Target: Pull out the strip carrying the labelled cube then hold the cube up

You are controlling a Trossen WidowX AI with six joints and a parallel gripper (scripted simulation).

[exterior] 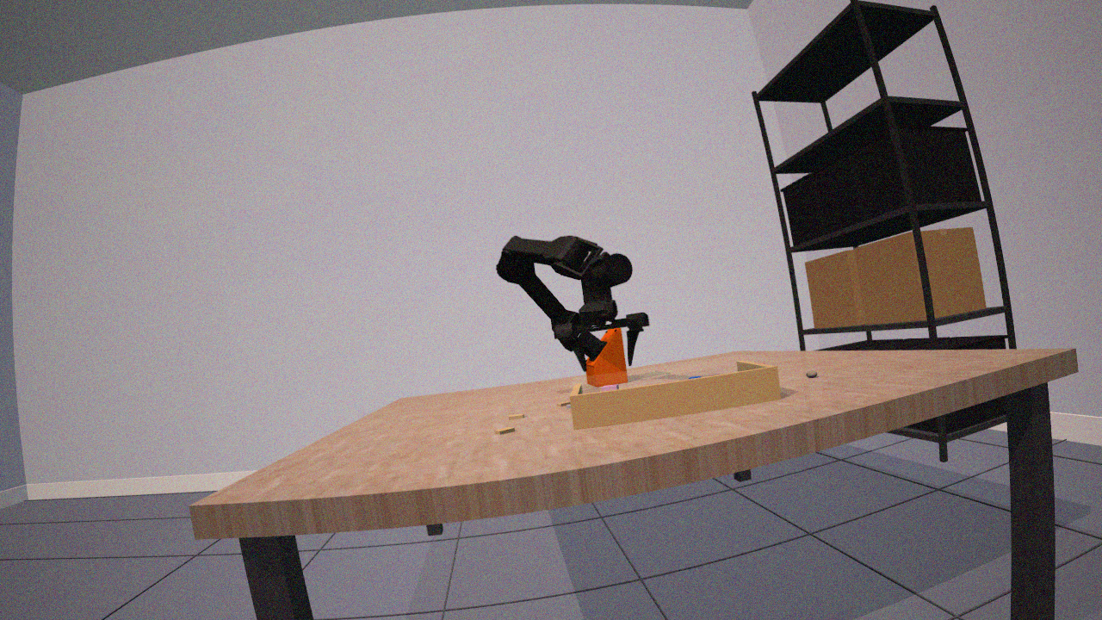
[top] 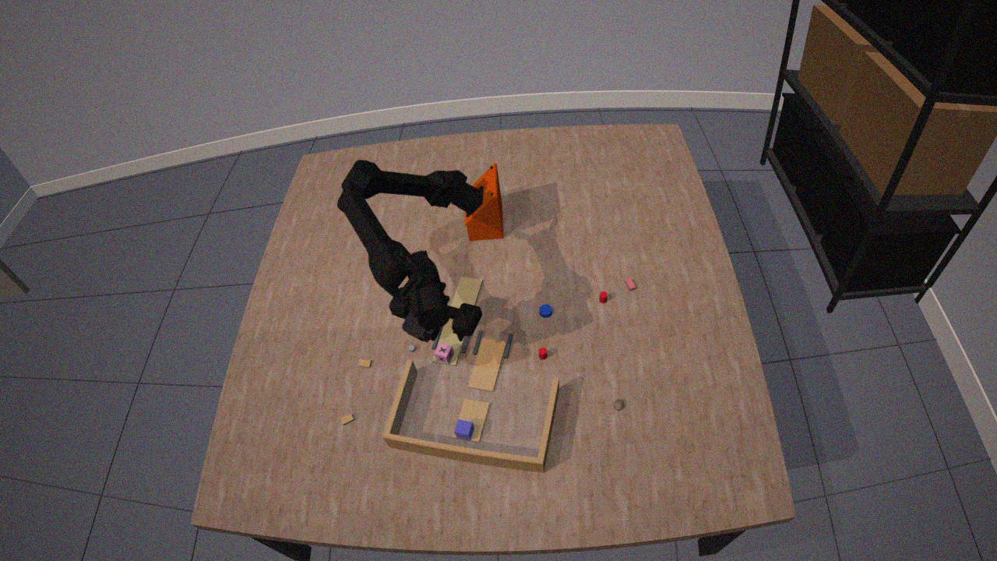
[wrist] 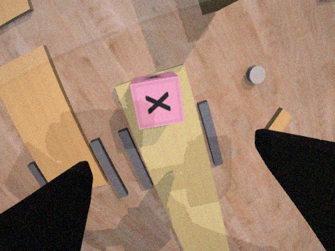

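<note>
The strip lies 90 mm behind my gripper tip, 20 mm to the left of it and 70 mm below it. Round my gripper tip: small grey disc 10 mm behind, 80 mm to the right, 70 mm below; grey pebble 160 mm ahead, 360 mm to the left, 60 mm below; blue disc 100 mm behind, 220 mm to the left, 60 mm below.
</note>
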